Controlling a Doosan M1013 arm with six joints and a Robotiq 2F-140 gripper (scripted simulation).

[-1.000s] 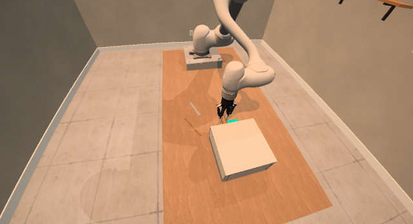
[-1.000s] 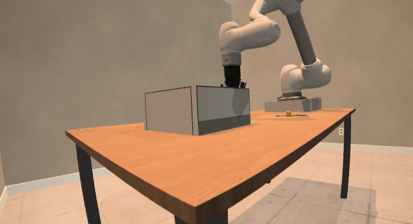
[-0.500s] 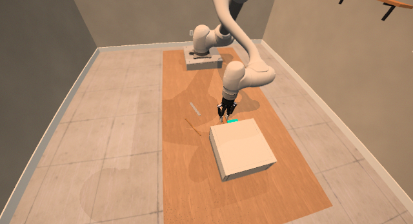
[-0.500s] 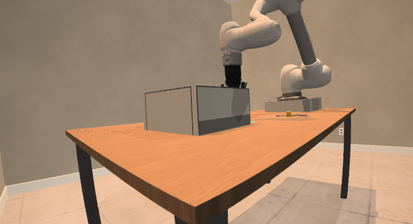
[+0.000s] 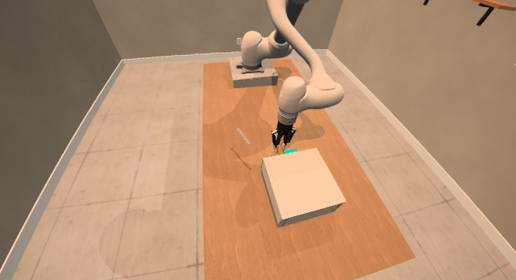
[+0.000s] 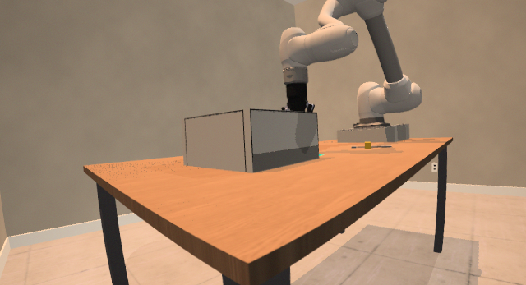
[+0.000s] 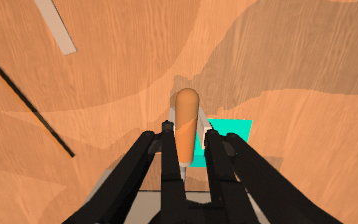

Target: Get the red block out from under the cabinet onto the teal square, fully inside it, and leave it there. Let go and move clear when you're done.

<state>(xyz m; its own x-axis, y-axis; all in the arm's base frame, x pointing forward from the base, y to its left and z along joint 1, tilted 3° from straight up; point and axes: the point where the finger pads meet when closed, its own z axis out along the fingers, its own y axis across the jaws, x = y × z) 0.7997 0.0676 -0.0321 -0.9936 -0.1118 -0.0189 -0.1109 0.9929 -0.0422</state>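
Now: the teal square 50 mm ahead of my hand, 60 mm to the left of it and 40 mm below it. Round my hand: red block 220 mm ahead, 60 mm to the left, 20 mm below; thin stick 30 mm ahead, 220 mm to the right, 30 mm below; screwdriver 130 mm ahead, 50 mm to the left, 20 mm below.
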